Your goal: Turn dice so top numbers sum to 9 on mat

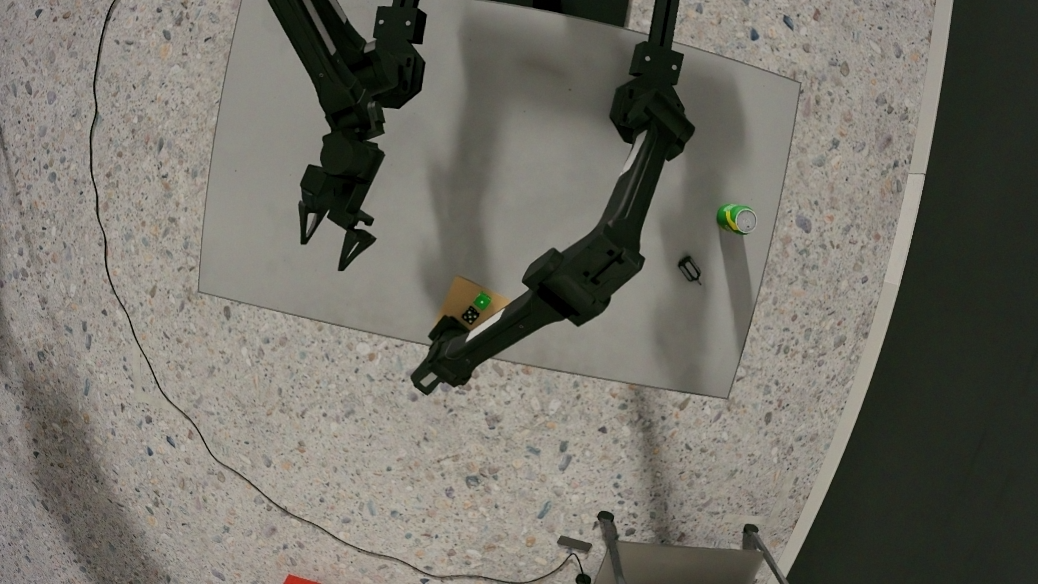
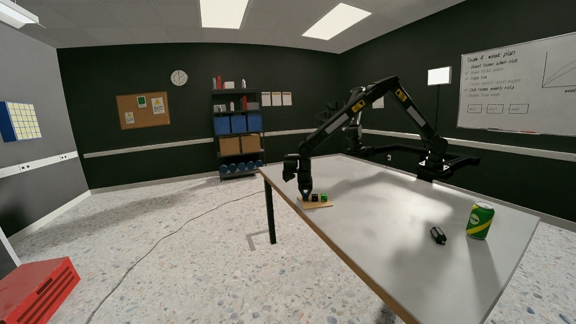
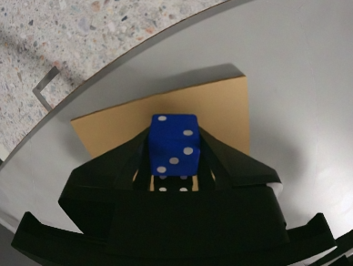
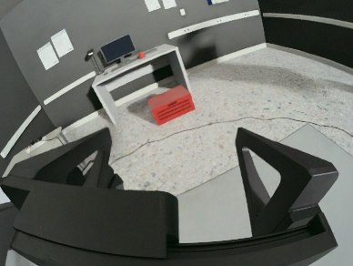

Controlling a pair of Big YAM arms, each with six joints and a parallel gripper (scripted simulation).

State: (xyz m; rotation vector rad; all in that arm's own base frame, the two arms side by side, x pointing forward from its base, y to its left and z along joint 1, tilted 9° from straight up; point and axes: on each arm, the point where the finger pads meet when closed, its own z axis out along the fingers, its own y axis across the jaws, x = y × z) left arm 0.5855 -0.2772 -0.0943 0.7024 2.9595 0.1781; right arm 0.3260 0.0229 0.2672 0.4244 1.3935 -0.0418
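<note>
The blue die is right at my left hand. Round my left hand: black die 40 mm behind, 20 mm to the left; brown square mat 40 mm behind, 20 mm to the left, 20 mm below; green die 80 mm behind, 50 mm to the left.
</note>
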